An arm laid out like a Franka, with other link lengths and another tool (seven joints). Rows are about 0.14 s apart.
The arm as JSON. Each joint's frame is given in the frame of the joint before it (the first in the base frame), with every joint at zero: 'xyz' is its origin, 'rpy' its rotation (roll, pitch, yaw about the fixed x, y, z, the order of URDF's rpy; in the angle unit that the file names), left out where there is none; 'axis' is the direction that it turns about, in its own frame. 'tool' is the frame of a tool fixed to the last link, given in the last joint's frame.
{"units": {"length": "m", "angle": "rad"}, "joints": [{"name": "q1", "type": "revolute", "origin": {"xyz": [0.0, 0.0, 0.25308]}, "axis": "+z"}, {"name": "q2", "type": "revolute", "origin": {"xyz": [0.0, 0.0, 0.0]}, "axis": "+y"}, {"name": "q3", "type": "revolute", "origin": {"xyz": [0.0, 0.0, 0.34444]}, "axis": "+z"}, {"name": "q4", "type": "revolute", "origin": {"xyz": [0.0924, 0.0, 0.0]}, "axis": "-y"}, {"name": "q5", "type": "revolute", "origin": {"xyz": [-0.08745, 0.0, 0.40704]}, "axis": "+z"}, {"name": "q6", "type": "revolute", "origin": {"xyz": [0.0, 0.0, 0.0]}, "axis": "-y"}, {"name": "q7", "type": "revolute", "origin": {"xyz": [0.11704, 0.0, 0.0]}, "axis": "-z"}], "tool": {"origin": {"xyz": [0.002, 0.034, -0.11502], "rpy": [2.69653, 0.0, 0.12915]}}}
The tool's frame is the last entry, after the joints.
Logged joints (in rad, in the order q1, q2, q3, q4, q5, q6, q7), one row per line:
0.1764 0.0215 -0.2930 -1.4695 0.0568 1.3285 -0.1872
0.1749 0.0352 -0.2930 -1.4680 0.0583 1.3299 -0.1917
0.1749 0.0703 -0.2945 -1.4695 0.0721 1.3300 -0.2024
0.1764 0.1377 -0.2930 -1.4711 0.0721 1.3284 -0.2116
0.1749 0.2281 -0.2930 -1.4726 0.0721 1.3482 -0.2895
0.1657 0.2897 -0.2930 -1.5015 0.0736 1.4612 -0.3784
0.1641 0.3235 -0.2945 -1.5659 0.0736 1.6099 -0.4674
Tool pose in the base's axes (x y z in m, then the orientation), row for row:
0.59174 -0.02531 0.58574 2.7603 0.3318 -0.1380
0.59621 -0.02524 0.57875 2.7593 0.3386 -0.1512
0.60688 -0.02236 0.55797 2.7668 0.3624 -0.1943
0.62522 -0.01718 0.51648 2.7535 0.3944 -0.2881
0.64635 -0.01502 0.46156 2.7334 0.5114 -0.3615
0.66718 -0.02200 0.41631 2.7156 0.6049 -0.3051
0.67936 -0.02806 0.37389 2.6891 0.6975 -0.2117
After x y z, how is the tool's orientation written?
As a rotation vector, in radians.
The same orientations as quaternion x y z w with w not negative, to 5 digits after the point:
0.97579 0.11729 -0.04878 0.17805
0.97530 0.11968 -0.05344 0.17779
0.97451 0.12764 -0.06844 0.17135
0.97001 0.13894 -0.10149 0.17170
0.96091 0.17978 -0.12708 0.16788
0.95605 0.21296 -0.10741 0.17054
0.94997 0.24640 -0.07479 0.17679

